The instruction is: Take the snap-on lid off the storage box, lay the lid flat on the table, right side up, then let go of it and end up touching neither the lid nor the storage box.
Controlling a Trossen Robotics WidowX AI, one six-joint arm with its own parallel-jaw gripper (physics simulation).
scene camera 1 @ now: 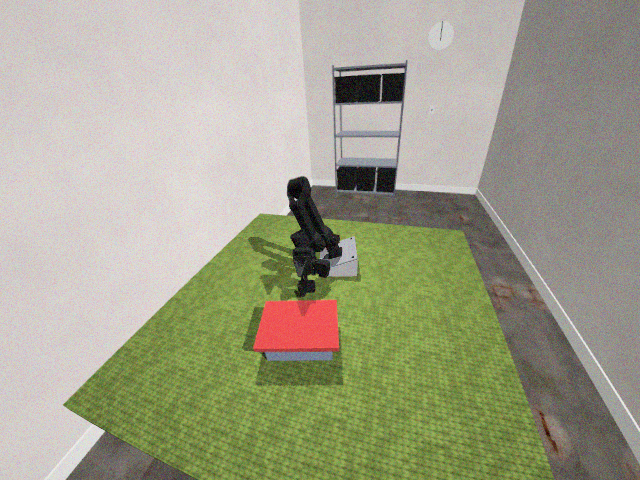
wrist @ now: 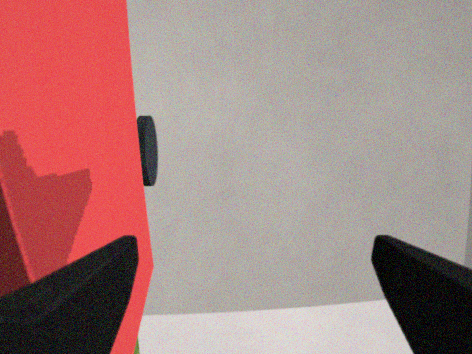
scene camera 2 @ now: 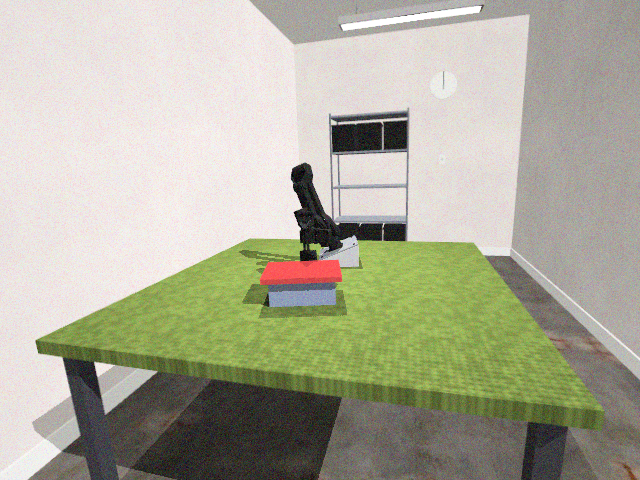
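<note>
The red lid (scene camera 1: 299, 325) (scene camera 2: 301, 272) lies level on top of the blue-grey storage box (scene camera 1: 299, 355) (scene camera 2: 302, 296), overhanging its sides. The lid (wrist: 75, 90) also fills the left of the wrist view, with the arm's shadow on it. The box stands on the green table. My gripper (scene camera 1: 305, 289) (scene camera 2: 308, 255) is open and empty, just behind the lid's far edge in the scene views. In the wrist view, my gripper (wrist: 257, 248) has its fingers wide apart, and the left finger overlaps the lid's edge in the picture. Whether it touches the lid cannot be told.
The arm's light grey base (scene camera 1: 347, 267) (scene camera 2: 349, 254) stands on the green table (scene camera 1: 423, 351) (scene camera 2: 423, 320), behind the box and slightly right. A shelf rack (scene camera 1: 367, 134) (scene camera 2: 369, 186) stands at the back wall. A dark disc (wrist: 149, 151) shows beside the lid in the wrist view.
</note>
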